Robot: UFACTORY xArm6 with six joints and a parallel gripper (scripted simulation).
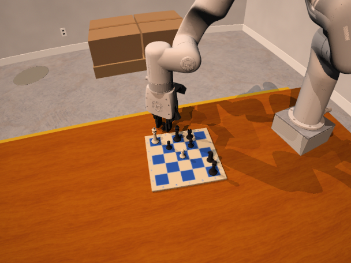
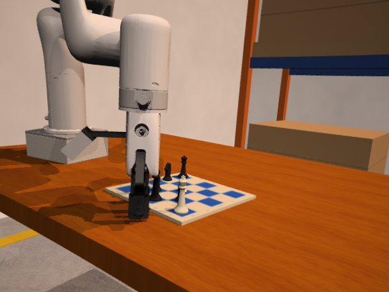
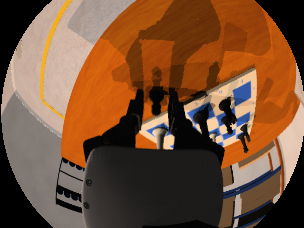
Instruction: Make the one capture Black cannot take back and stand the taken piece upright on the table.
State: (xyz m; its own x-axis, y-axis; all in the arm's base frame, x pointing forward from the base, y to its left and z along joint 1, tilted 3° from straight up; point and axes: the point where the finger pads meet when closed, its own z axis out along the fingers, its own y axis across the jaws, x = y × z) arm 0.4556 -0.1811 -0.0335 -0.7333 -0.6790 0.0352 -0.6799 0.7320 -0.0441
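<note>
Now: the tall white piece 50 mm ahead of my hand, 60 mm to the left of it and 10 mm above it. From my hand the other things lie so: white pawn 20 mm behind, 150 mm to the left, 10 mm below; then blue-and-cream chessboard 20 mm behind, 140 mm to the left, 20 mm below; then black tall piece 30 mm behind, 70 mm to the left, 10 mm above.
</note>
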